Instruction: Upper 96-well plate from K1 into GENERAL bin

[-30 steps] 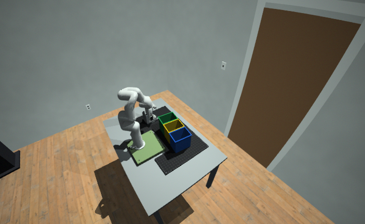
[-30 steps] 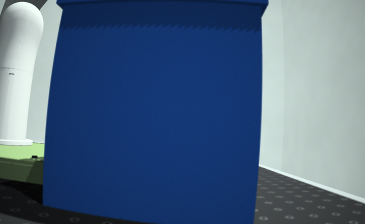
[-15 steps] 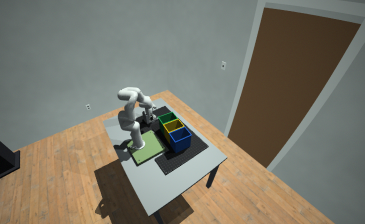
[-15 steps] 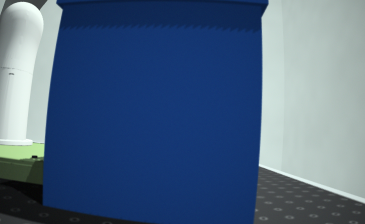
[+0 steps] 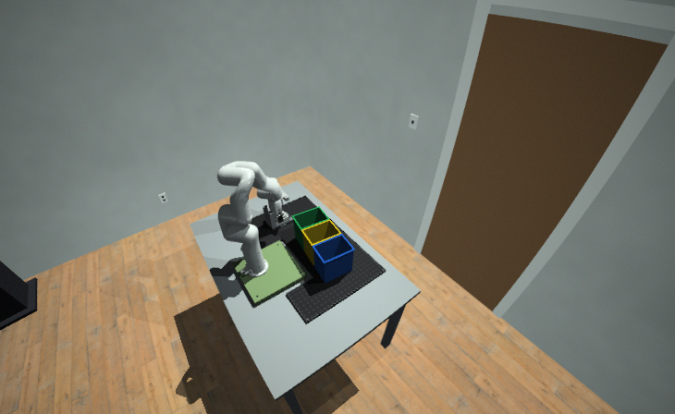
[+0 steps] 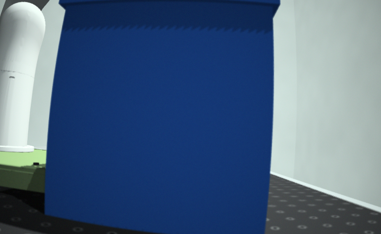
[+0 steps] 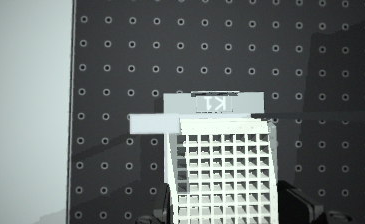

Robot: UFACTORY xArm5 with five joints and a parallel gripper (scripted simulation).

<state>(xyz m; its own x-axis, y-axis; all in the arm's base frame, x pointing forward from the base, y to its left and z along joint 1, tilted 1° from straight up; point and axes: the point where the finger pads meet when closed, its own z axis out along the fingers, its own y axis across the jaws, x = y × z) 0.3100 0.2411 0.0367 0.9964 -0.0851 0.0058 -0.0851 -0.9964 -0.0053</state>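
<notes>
The white 96-well plate lies 1 cm below my hand. The rest, counted from my hand: blue bin 1 cm ahead, 52 cm to the right, 4 cm above; then yellow bin 4 cm ahead, 40 cm to the right, 4 cm above; then green bin 7 cm ahead, 27 cm to the right, 4 cm above.
</notes>
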